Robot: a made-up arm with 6 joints.
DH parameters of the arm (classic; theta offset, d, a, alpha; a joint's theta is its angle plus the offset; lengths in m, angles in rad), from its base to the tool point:
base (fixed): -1.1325 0 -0.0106 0
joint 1: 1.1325 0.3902 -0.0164 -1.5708
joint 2: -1.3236 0 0.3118 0
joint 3: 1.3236 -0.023 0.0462 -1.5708
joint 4: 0 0.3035 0.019 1.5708
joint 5: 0 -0.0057 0.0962 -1.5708
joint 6: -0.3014 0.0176 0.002 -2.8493
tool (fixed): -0.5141 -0.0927 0 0
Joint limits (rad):
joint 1: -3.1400..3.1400
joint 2: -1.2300..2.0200
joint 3: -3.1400..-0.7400
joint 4: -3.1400..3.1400
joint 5: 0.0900..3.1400
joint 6: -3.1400..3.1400
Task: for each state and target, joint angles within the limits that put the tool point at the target. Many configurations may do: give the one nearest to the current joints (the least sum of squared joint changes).
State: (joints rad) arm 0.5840 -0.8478 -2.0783 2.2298 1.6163 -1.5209
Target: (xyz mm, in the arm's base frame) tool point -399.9 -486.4 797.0
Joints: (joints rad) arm 0.8940 -1.2300 -2.7805 2.3430 0.8869 -1.4895
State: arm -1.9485 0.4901 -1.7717 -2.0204 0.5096 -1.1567
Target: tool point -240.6 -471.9 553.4
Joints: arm -2.0442 0.2113 -1.4400 -2.0537 0.4441 -1.1366
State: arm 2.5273 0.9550 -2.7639 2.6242 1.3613 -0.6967
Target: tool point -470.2 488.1 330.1
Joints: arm 2.3017 1.3975 -2.4998 2.5448 1.8135 -0.7909
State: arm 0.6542 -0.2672 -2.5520 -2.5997 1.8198 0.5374
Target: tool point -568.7 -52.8 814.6
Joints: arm -0.0374 -0.9165 -2.9409 -2.7714 1.9112 0.5402
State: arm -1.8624 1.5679 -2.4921 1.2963 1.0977 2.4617
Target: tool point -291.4 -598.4 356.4
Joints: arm -2.0907 0.9825 -2.2343 1.2167 1.5950 2.5713
